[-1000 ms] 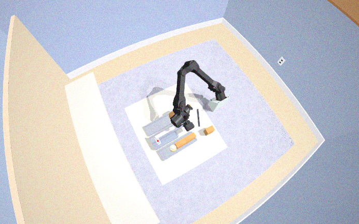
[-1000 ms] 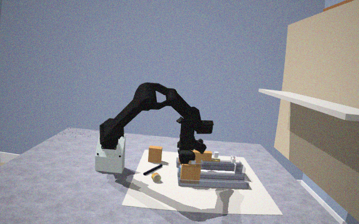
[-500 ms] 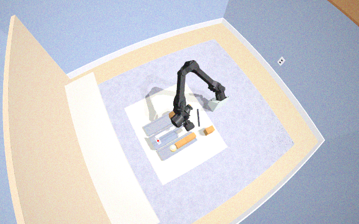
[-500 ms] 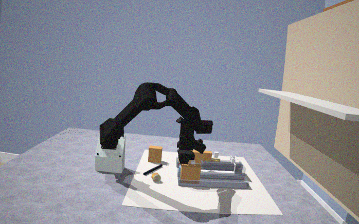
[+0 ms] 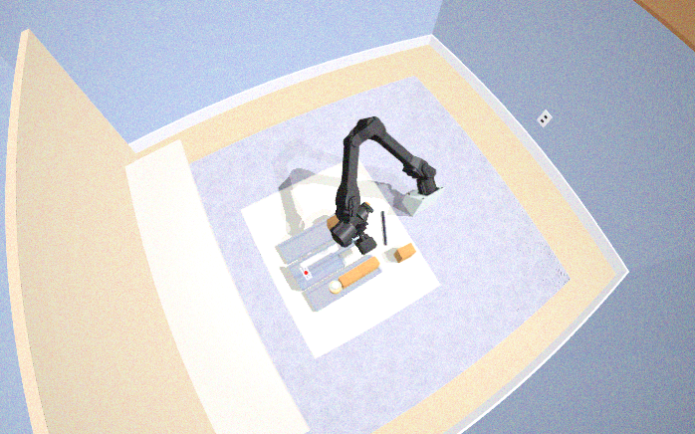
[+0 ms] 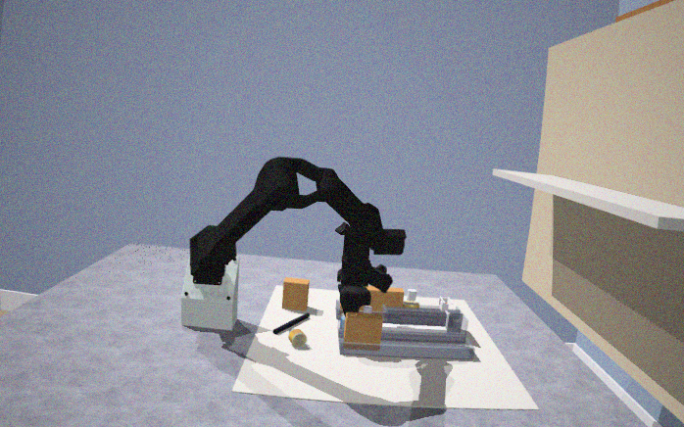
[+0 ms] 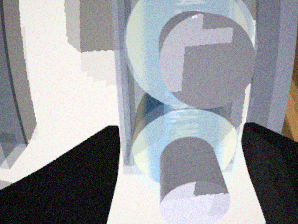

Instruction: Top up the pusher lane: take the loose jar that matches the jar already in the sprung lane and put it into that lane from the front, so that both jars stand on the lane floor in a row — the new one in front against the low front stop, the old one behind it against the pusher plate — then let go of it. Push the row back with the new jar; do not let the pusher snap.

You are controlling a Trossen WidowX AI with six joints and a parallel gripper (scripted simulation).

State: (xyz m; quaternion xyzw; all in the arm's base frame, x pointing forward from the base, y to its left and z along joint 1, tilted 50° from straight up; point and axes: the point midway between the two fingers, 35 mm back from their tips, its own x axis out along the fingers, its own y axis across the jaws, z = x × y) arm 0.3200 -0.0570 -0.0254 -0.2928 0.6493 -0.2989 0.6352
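Now: the black pen 13 cm behind my gripper tip, 3 cm to the left of it and 2 cm below it. Round my gripper tip: red mark 22 cm ahead, 4 cm to the left, 4 cm above; grey rack 15 cm ahead, 2 cm to the left, 1 cm below.
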